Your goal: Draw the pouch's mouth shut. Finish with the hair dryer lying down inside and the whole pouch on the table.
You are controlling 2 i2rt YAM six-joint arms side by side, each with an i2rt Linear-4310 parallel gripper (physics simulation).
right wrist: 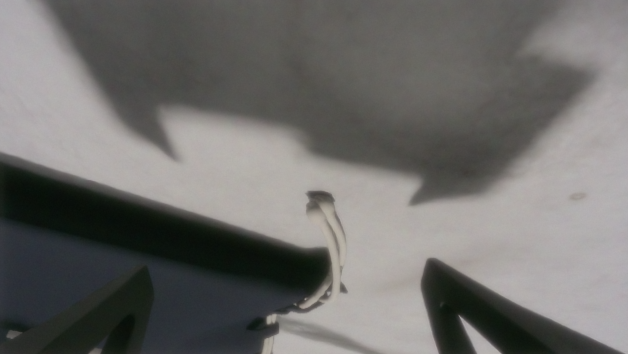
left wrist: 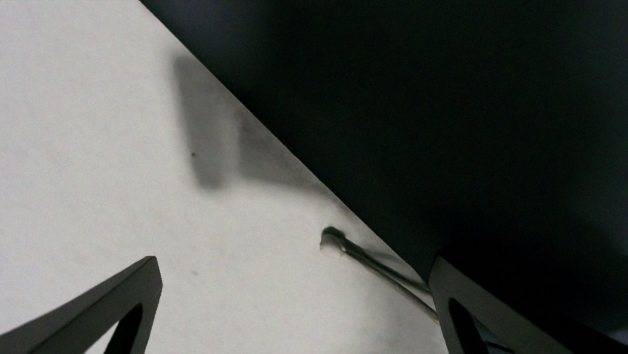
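Note:
The dark blue pouch [left wrist: 425, 125] [right wrist: 165, 295] fills the upper right of the left wrist view and the lower left of the right wrist view. A pale drawstring end [left wrist: 385, 272] [right wrist: 336, 240] with a knot sticks out beside it in each view. My left gripper [left wrist: 299, 268] is open; its right finger overlaps the pouch's edge and the cord in view, and the knot shows between the fingertips. My right gripper [right wrist: 291, 275] is open, with the cord between its fingers in view and the left finger in front of the pouch. The hair dryer cannot be made out.
The pale table [left wrist: 90, 200] [right wrist: 525, 240] lies beside the pouch. Broad dark shadows fall across it, large in the upper part of the right wrist view and smaller along the pouch's edge in the left wrist view.

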